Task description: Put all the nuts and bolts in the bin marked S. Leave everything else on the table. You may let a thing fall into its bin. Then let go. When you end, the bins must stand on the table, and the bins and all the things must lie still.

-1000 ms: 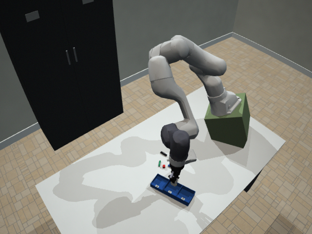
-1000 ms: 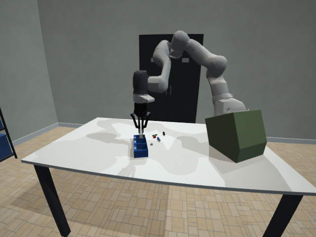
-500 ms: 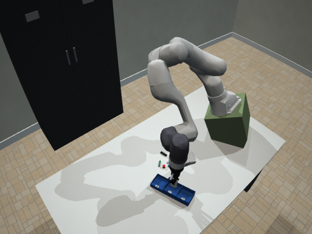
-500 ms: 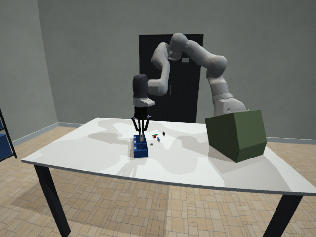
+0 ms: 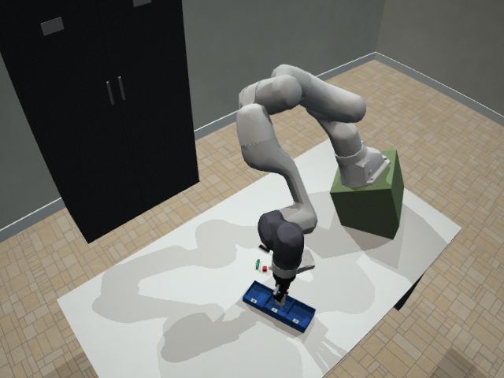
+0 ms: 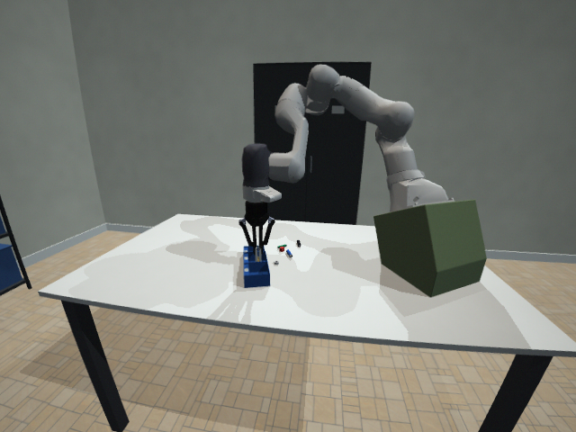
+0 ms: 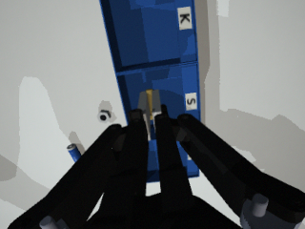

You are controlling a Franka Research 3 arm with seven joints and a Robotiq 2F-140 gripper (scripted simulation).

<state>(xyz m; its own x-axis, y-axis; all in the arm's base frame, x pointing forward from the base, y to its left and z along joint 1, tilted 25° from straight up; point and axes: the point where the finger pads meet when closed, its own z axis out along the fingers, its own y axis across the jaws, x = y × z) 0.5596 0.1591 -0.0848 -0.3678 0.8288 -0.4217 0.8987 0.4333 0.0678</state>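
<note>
Now: the blue bin 1 cm ahead of my hand and 3 cm below it. The rest, counted from my hand: grey nut (6 cm behind, 4 cm to the right, 5 cm below); blue piece (9 cm behind, 13 cm to the right, 5 cm below); bolt (1 cm to the right, 3 cm below).
</note>
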